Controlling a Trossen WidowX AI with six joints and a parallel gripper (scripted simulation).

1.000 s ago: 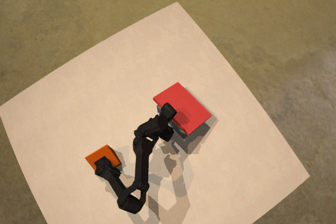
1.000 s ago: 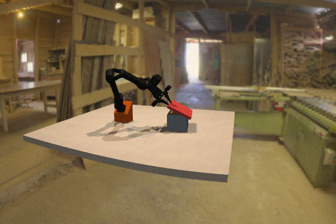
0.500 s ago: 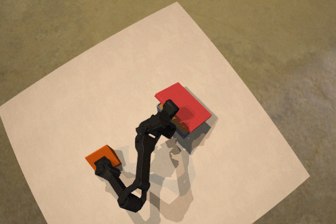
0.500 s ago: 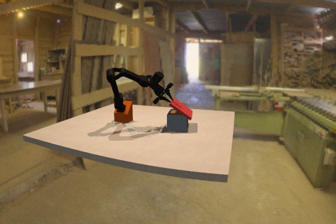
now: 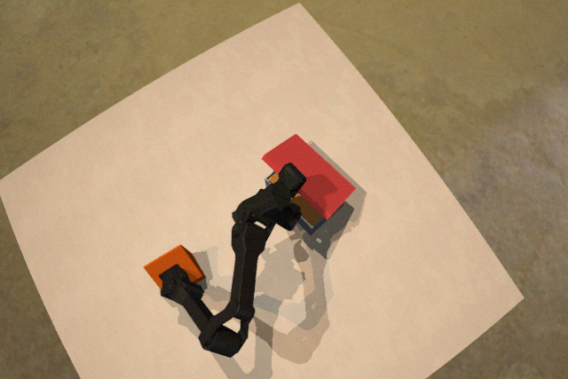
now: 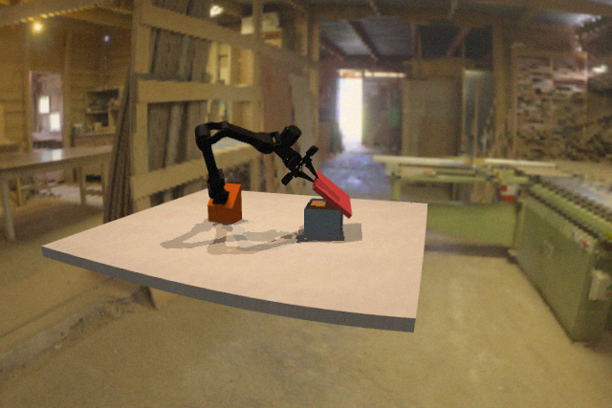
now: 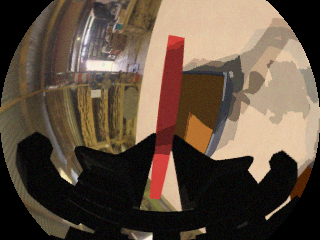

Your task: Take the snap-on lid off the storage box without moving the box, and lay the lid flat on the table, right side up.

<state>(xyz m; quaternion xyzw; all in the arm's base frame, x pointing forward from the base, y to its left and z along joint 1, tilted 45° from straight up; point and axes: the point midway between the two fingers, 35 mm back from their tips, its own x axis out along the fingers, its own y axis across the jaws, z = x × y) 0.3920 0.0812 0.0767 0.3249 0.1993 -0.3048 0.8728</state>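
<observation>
Now: gripper tip 60 mm short of the red lid, 20 mm to the right of it and 50 mm above it. From my gripper tip the other things lie so: storage box (30 mm ahead, 10 mm to the left, 140 mm below).
</observation>
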